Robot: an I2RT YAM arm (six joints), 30 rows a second.
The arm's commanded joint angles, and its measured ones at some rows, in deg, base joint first. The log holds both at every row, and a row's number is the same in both.
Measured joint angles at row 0:
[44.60, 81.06, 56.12, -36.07, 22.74, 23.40]
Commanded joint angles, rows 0 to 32:
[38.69, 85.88, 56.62, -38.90, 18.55, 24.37]
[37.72, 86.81, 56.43, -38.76, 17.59, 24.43]
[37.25, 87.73, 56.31, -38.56, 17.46, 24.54]
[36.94, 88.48, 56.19, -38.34, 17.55, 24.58]
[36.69, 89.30, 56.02, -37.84, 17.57, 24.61]
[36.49, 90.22, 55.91, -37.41, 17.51, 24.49]
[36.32, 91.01, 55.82, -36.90, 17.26, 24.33]
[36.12, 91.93, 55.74, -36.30, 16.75, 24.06]
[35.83, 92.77, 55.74, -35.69, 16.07, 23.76]
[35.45, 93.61, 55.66, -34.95, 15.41, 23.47]
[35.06, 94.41, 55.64, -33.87, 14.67, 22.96]
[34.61, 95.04, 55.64, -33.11, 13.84, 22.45]
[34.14, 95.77, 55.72, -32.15, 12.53, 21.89]
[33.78, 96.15, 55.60, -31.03, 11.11, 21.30]
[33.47, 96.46, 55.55, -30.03, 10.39, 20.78]
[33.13, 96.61, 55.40, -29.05, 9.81, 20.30]
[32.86, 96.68, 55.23, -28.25, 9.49, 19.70]
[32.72, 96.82, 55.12, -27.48, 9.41, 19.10]
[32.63, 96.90, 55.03, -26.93, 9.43, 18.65]
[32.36, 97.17, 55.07, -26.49, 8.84, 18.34]
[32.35, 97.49, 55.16, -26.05, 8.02, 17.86]
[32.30, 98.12, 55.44, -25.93, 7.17, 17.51]
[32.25, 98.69, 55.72, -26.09, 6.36, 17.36]
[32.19, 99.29, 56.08, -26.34, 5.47, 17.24]
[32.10, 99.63, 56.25, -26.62, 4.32, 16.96]
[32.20, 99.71, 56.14, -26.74, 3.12, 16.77]
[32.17, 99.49, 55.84, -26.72, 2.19, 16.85]
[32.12, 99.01, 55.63, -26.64, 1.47, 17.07]
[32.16, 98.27, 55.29, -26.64, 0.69, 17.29]
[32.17, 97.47, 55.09, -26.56, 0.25, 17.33]
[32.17, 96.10, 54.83, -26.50, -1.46, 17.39]
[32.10, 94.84, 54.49, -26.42, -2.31, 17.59]
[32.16, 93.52, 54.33, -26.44, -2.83, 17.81]
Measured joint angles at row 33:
[32.12, 97.01, 55.99, -26.11, 3.29, 17.56]
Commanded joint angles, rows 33 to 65:
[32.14, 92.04, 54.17, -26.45, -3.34, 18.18]
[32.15, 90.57, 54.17, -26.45, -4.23, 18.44]
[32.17, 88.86, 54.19, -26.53, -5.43, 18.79]
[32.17, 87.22, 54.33, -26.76, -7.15, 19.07]
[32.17, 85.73, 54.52, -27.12, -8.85, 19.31]
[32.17, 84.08, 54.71, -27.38, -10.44, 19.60]
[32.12, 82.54, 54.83, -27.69, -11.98, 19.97]
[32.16, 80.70, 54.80, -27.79, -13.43, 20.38]
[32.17, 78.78, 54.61, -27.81, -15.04, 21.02]
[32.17, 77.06, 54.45, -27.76, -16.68, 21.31]
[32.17, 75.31, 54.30, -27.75, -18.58, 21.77]
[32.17, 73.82, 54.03, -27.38, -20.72, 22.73]
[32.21, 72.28, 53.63, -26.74, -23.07, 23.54]
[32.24, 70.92, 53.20, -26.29, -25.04, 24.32]
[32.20, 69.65, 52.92, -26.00, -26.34, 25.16]
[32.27, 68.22, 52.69, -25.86, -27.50, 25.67]
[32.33, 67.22, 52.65, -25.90, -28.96, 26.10]
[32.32, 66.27, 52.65, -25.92, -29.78, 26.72]
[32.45, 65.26, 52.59, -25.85, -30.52, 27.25]
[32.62, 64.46, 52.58, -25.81, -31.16, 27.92]
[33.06, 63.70, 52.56, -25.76, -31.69, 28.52]
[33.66, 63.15, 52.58, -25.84, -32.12, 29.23]
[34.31, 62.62, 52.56, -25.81, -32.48, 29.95]
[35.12, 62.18, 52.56, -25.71, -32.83, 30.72]
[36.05, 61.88, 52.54, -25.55, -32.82, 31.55]
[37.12, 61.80, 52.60, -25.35, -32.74, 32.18]
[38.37, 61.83, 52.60, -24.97, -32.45, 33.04]
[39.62, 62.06, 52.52, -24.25, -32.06, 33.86]
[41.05, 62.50, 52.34, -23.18, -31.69, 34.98]
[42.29, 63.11, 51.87, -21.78, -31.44, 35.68]
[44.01, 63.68, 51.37, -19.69, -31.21, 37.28]
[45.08, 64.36, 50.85, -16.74, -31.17, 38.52]
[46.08, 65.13, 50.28, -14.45, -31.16, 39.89]
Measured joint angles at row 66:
[42.24, 63.13, 51.79, -23.11, -30.09, 33.95]
